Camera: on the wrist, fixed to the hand. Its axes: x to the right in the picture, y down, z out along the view.
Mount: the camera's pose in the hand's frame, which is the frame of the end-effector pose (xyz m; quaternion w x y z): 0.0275 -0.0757 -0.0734 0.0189 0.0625 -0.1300 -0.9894
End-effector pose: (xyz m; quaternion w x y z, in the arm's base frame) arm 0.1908 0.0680 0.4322 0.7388 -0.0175 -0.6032 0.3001
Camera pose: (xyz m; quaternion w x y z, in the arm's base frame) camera 0.2915 0.0434 0.4658 0.2335 0.6816 -0.1060 -0.6853
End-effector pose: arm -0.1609 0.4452 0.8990 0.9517 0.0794 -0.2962 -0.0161
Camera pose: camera -0.0954 0.3788 0.8427 0.0414 -0.3519 0.0518 0.9337
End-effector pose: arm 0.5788 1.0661 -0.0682 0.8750 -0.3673 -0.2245 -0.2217
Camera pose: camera 0.5759 0.9576 -0.0580 0.2090 -0.2410 0.4952 0.8081
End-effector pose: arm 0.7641 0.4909 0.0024 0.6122 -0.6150 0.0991 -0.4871
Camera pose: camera 0.6892 0.4404 0.0634 0.4190 0.1347 0.7166 0.5411
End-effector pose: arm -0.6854 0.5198 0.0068 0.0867 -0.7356 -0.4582 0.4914
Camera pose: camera -0.6684 0.6071 0.0697 0.4742 0.5087 -0.7170 0.0478
